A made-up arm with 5 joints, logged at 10 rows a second.
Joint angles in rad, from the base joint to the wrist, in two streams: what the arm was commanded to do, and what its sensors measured. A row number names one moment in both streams.
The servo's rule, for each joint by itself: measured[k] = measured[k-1] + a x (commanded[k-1-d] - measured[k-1]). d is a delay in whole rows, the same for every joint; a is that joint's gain. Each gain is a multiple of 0.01, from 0.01 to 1. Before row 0 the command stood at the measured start. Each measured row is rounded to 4 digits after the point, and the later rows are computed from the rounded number. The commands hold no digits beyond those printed.
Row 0, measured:
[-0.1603 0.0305 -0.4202 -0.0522 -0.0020]
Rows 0 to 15, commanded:
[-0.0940 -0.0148 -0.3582 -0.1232 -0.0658]
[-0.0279 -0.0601 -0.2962 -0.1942 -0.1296]
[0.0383 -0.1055 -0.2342 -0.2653 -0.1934]
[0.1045 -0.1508 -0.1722 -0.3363 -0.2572]
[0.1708 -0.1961 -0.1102 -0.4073 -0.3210]
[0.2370 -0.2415 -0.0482 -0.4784 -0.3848]
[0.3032 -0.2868 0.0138 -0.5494 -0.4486]
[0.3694 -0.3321 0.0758 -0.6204 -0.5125]
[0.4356 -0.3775 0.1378 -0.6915 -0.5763]
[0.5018 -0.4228 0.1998 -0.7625 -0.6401]
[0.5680 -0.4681 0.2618 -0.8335 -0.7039]
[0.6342 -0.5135 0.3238 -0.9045 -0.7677]
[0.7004 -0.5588 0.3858 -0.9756 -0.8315]
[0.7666 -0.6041 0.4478 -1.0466 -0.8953]
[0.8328 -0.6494 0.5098 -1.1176 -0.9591]
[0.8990 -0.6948 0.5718 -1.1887 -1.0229]
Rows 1 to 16, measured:
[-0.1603 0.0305 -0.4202 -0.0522 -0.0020]
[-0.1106 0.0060 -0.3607 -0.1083 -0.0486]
[-0.0486 -0.0297 -0.2988 -0.1762 -0.1077]
[0.0166 -0.0706 -0.2368 -0.2466 -0.1703]
[0.0825 -0.1139 -0.1748 -0.3175 -0.2337]
[0.1487 -0.1583 -0.1128 -0.3884 -0.2974]
[0.2149 -0.2032 -0.0508 -0.4595 -0.3612]
[0.2811 -0.2483 0.0112 -0.5305 -0.4250]
[0.3473 -0.2936 0.0732 -0.6015 -0.4889]
[0.4135 -0.3389 0.1352 -0.6726 -0.5527]
[0.4797 -0.3842 0.1972 -0.7436 -0.6165]
[0.5459 -0.4295 0.2592 -0.8146 -0.6803]
[0.6121 -0.4749 0.3212 -0.8856 -0.7441]
[0.6783 -0.5202 0.3832 -0.9567 -0.8079]
[0.7445 -0.5655 0.4452 -1.0277 -0.8717]
[0.8107 -0.6108 0.5072 -1.0987 -0.9355]
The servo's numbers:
d 1
a 0.75 0.54 0.96 0.79 0.73

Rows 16 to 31, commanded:
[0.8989 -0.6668 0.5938 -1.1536 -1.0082]
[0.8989 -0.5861 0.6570 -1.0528 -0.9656]
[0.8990 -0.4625 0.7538 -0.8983 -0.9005]
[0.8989 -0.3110 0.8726 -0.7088 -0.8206]
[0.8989 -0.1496 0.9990 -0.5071 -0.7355]
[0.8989 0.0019 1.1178 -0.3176 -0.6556]
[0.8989 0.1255 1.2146 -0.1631 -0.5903]
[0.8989 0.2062 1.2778 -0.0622 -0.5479]
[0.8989 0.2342 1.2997 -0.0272 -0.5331]
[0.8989 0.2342 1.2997 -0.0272 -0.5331]
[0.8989 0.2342 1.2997 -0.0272 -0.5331]
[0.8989 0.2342 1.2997 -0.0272 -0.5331]
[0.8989 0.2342 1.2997 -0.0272 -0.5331]
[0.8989 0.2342 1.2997 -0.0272 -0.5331]
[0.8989 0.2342 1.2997 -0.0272 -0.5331]
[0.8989 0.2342 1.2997 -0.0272 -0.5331]
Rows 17 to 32, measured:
[0.8769 -0.6562 0.5692 -1.1698 -0.9993]
[0.8934 -0.6619 0.5928 -1.1570 -1.0058]
[0.8975 -0.6210 0.6544 -1.0747 -0.9765]
[0.8986 -0.5354 0.7498 -0.9353 -0.9210]
[0.8988 -0.4142 0.8677 -0.7564 -0.8477]
[0.8989 -0.2713 0.9937 -0.5595 -0.7658]
[0.8989 -0.1238 1.1128 -0.3684 -0.6854]
[0.8989 0.0108 1.2105 -0.2062 -0.6160]
[0.8989 0.1163 1.2751 -0.0924 -0.5663]
[0.8989 0.1800 1.2987 -0.0409 -0.5421]
[0.8989 0.2093 1.2997 -0.0301 -0.5355]
[0.8989 0.2227 1.2997 -0.0278 -0.5337]
[0.8989 0.2289 1.2997 -0.0273 -0.5333]
[0.8989 0.2318 1.2997 -0.0272 -0.5332]
[0.8989 0.2331 1.2997 -0.0272 -0.5331]
[0.8989 0.2337 1.2997 -0.0272 -0.5331]

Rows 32 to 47, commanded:
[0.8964 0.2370 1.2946 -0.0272 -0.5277]
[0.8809 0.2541 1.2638 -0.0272 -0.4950]
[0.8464 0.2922 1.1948 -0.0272 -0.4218]
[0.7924 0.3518 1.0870 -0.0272 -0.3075]
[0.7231 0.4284 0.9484 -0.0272 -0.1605]
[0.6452 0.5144 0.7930 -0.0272 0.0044]
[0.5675 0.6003 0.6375 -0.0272 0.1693]
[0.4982 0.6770 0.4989 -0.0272 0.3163]
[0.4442 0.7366 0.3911 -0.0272 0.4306]
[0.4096 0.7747 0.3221 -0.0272 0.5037]
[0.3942 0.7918 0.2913 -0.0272 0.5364]
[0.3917 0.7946 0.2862 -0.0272 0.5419]
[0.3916 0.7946 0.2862 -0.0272 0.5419]
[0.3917 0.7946 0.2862 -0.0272 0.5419]
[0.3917 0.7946 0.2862 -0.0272 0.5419]
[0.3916 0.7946 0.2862 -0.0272 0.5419]
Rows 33 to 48, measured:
[0.8989 0.2340 1.2997 -0.0272 -0.5331]
[0.8970 0.2356 1.2948 -0.0272 -0.5292]
[0.8849 0.2456 1.2650 -0.0272 -0.5042]
[0.8560 0.2708 1.1976 -0.0272 -0.4440]
[0.8083 0.3145 1.0914 -0.0272 -0.3444]
[0.7444 0.3760 0.9541 -0.0272 -0.2102]
[0.6700 0.4507 0.7994 -0.0272 -0.0535]
[0.5931 0.5315 0.6440 -0.0272 0.1091]
[0.5219 0.6101 0.5047 -0.0272 0.2604]
[0.4636 0.6784 0.3956 -0.0272 0.3846]
[0.4231 0.7304 0.3250 -0.0272 0.4715]
[0.4014 0.7636 0.2926 -0.0272 0.5189]
[0.3941 0.7803 0.2865 -0.0272 0.5357]
[0.3922 0.7880 0.2862 -0.0272 0.5402]
[0.3918 0.7916 0.2862 -0.0272 0.5414]
[0.3917 0.7932 0.2862 -0.0272 0.5418]

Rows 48 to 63, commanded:
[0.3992 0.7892 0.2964 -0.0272 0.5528]
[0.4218 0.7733 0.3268 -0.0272 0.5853]
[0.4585 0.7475 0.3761 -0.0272 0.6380]
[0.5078 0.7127 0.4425 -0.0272 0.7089]
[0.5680 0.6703 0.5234 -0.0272 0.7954]
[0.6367 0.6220 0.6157 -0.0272 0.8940]
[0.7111 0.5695 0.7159 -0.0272 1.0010]
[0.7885 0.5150 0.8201 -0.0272 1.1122]
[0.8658 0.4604 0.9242 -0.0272 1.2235]
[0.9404 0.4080 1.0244 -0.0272 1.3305]
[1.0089 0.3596 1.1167 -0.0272 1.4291]
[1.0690 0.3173 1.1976 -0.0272 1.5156]
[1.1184 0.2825 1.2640 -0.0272 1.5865]
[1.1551 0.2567 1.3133 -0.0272 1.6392]
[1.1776 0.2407 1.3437 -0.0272 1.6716]
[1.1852 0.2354 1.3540 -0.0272 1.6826]
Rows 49 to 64, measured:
[0.3916 0.7940 0.2862 -0.0272 0.5419]
[0.3973 0.7914 0.2960 -0.0272 0.5499]
[0.4157 0.7816 0.3256 -0.0272 0.5757]
[0.4478 0.7632 0.3741 -0.0272 0.6212]
[0.4928 0.7359 0.4398 -0.0272 0.6852]
[0.5492 0.7005 0.5201 -0.0272 0.7656]
[0.6148 0.6581 0.6119 -0.0272 0.8593]
[0.6870 0.6103 0.7117 -0.0272 0.9627]
[0.7631 0.5588 0.8158 -0.0272 1.0718]
[0.8401 0.5057 0.9199 -0.0272 1.1825]
[0.9153 0.4529 1.0202 -0.0272 1.2905]
[0.9855 0.4025 1.1128 -0.0272 1.3917]
[1.0481 0.3565 1.1942 -0.0272 1.4821]
[1.1008 0.3165 1.2612 -0.0272 1.5583]
[1.1415 0.2842 1.3112 -0.0272 1.6174]
[1.1686 0.2607 1.3424 -0.0272 1.6570]

